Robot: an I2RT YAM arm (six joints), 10 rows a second.
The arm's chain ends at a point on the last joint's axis. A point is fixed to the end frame.
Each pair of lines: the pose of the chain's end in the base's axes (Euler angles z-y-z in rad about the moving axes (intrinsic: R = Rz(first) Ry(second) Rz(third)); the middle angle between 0 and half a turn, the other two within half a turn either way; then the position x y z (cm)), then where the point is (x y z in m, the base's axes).
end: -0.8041, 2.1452, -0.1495, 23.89, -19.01, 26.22
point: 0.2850 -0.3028 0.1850
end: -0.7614, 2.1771, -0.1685, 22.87, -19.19, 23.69
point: 0.2781 -0.3012 0.1568
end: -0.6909, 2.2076, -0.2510, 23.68, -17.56, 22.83
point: 0.2935 -0.2810 0.1478
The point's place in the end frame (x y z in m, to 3 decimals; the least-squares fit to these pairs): 0.010 -0.044 0.137
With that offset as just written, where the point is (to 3 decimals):
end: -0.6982, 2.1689, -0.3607, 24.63, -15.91, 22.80
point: 0.307 -0.268 0.156
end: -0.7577, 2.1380, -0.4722, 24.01, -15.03, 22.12
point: 0.298 -0.266 0.157
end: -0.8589, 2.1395, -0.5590, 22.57, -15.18, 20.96
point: 0.274 -0.273 0.148
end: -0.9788, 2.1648, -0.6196, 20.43, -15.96, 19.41
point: 0.239 -0.285 0.132
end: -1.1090, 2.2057, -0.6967, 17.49, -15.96, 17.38
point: 0.194 -0.287 0.109
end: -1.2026, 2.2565, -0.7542, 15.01, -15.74, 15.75
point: 0.157 -0.284 0.088
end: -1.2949, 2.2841, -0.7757, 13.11, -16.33, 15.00
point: 0.127 -0.288 0.078
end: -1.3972, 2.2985, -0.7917, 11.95, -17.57, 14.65
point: 0.102 -0.299 0.074
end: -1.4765, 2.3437, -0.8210, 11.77, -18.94, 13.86
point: 0.091 -0.308 0.061
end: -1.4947, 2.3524, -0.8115, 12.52, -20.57, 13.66
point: 0.096 -0.323 0.058
